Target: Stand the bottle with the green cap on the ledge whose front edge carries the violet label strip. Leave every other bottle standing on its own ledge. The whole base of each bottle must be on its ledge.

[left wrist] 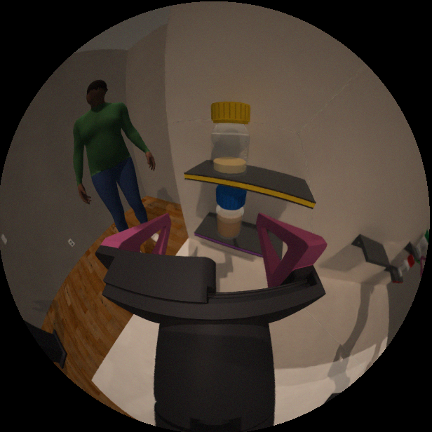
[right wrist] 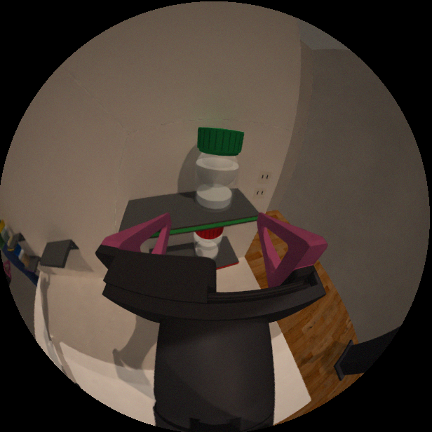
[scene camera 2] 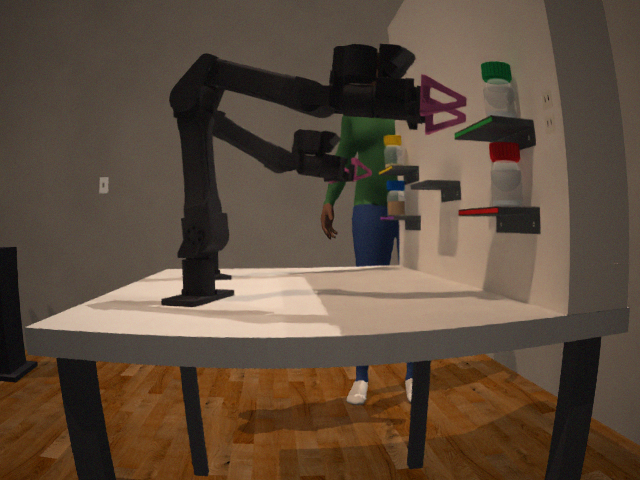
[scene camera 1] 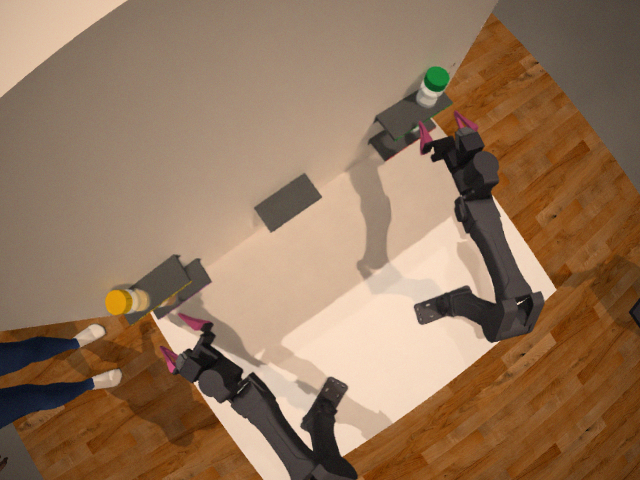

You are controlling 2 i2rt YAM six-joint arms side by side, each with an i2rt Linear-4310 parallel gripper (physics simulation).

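Frame: origin at the left arm's base, x ahead, y left, z up, level; millimetres.
Where they show: left gripper, fingertip midpoint: (scene camera 2: 362,174) (scene camera 1: 169,330); right gripper, fingertip midpoint: (scene camera 2: 466,110) (scene camera 1: 437,116); left arm's base, origin of the base link: (scene camera 1: 323,406); right arm's base, origin of the base link: (scene camera 2: 199,299) (scene camera 1: 444,305).
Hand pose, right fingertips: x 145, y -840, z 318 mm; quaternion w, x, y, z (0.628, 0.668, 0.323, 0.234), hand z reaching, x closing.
Note:
Each offset is from my right fingertips to the top centre of the thing.
The green-capped bottle {dx +45, dy -44, dz +84 mm} (scene camera 1: 432,86) (scene camera 2: 498,90) (right wrist: 218,167) stands upright on the green-striped ledge {dx +57, dy -6, dz -21 mm} (scene camera 1: 405,116) (scene camera 2: 509,126) (right wrist: 165,210). My right gripper (scene camera 1: 443,124) (scene camera 2: 464,110) (right wrist: 213,217) is open and empty, in front of that ledge, apart from the bottle. The violet-striped ledge (scene camera 1: 199,279) (scene camera 2: 408,221) (left wrist: 255,239) is the lower one at the left in scene camera 1. The blue-capped bottle {dx +414, dy +744, dz -56 mm} (scene camera 2: 395,198) (left wrist: 230,212) stands on it, toward its left end in the left wrist view. My left gripper (scene camera 1: 173,330) (scene camera 2: 370,172) (left wrist: 213,217) is open and empty in front of this pair of ledges.
The yellow-capped bottle {dx +414, dy +749, dz +84 mm} (scene camera 1: 124,301) (scene camera 2: 392,149) (left wrist: 230,135) stands on the yellow-striped ledge {dx +403, dy +715, dz -21 mm} (scene camera 1: 162,279) (left wrist: 275,183), above the violet one. The red-capped bottle {dx +47, dy -41, dz -56 mm} (scene camera 2: 505,173) (right wrist: 208,240) stands on the red-striped ledge (scene camera 2: 485,211) (right wrist: 227,252), under the green one. An empty middle ledge {dx +230, dy +355, dz -91 mm} (scene camera 1: 287,202) (scene camera 2: 439,184) lies between.

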